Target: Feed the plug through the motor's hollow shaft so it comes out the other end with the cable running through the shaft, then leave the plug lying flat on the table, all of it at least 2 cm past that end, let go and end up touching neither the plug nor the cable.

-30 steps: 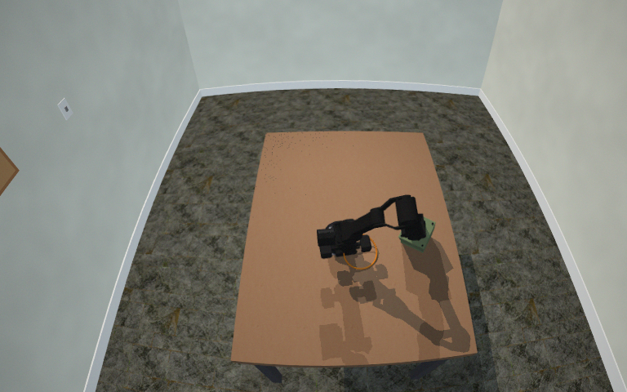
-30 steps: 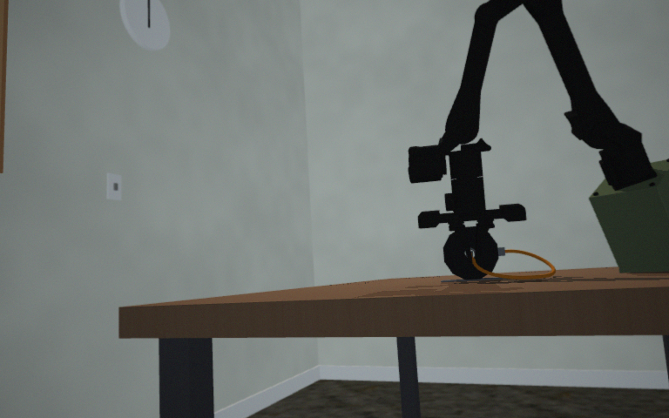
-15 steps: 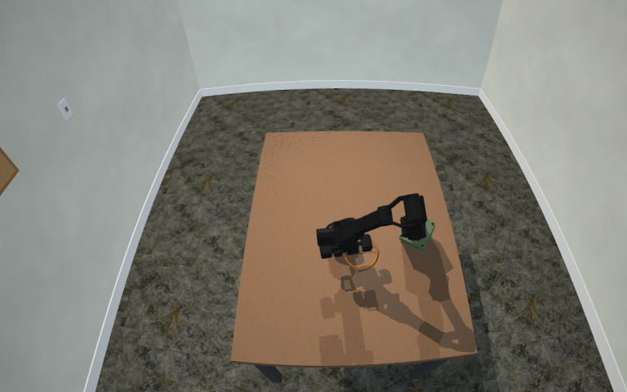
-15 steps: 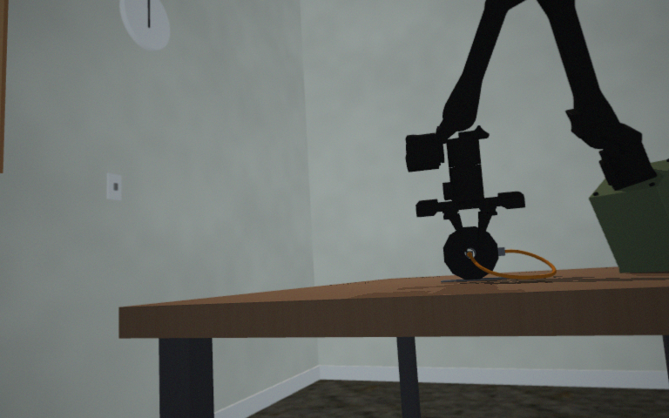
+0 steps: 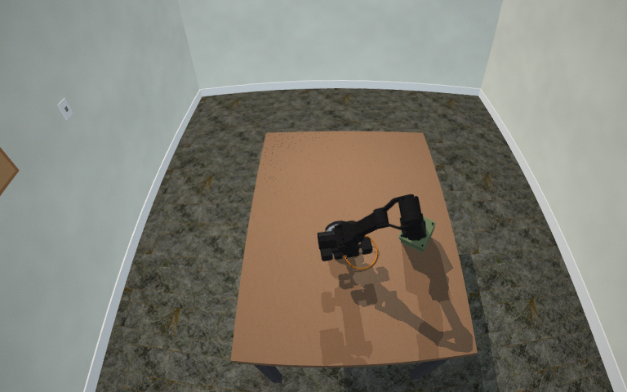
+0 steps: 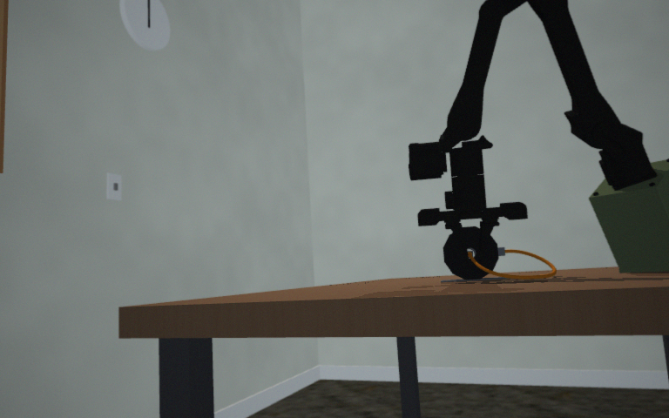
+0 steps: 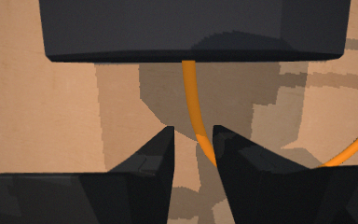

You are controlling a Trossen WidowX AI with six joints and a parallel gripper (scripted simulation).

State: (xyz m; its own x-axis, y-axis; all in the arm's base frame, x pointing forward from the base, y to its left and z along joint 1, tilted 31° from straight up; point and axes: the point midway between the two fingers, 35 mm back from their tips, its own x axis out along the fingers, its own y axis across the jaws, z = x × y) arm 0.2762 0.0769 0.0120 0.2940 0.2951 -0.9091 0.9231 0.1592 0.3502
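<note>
Now: hand 4 cm short of the plug, 12 cm to the left of it and 2 cm above it. Round my hand: orange cable (3 cm ahead, 10 cm to the right, 2 cm below); then grey stub (3 cm behind, 10 cm to the right, 2 cm below).
</note>
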